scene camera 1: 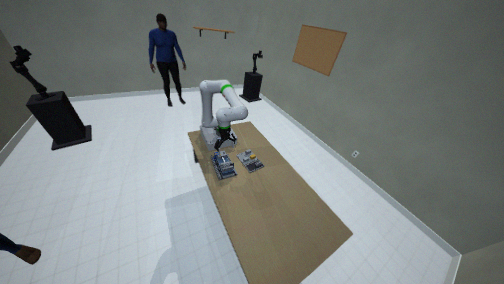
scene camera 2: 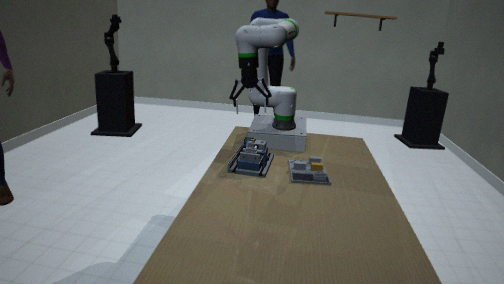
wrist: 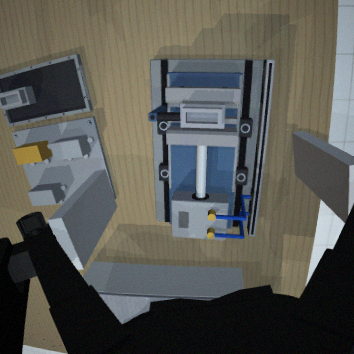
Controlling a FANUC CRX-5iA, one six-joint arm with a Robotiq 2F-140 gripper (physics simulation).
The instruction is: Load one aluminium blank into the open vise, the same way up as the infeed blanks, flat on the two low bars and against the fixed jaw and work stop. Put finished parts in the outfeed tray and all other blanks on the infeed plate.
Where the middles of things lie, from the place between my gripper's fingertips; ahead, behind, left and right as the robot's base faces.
Scene:
Right now my hand is 32 cm to the right of the infeed plate (wrist: 74,172), 29 cm above it and 4 cm past it. From my hand the other things lie so: dark outfeed tray (wrist: 58,87): 30 cm to the left, 29 cm below, 10 cm ahead.

